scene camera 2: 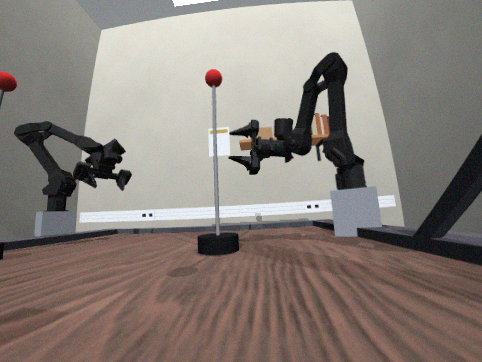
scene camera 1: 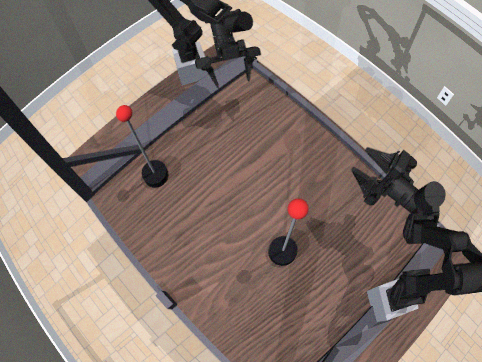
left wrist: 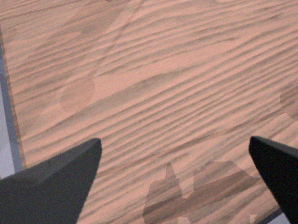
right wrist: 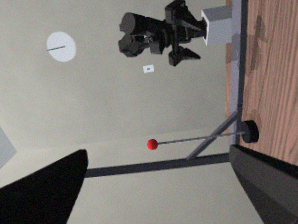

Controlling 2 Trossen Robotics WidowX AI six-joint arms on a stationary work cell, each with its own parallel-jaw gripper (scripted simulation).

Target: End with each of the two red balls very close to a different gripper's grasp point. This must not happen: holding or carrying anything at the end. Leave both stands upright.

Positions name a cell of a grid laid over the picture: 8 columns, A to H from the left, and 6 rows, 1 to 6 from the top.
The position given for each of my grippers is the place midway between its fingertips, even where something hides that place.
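My right gripper: in scene camera 2 (D3), in scene camera 1 (F3), in the right wrist view (E5); out of frame in the left wrist view.
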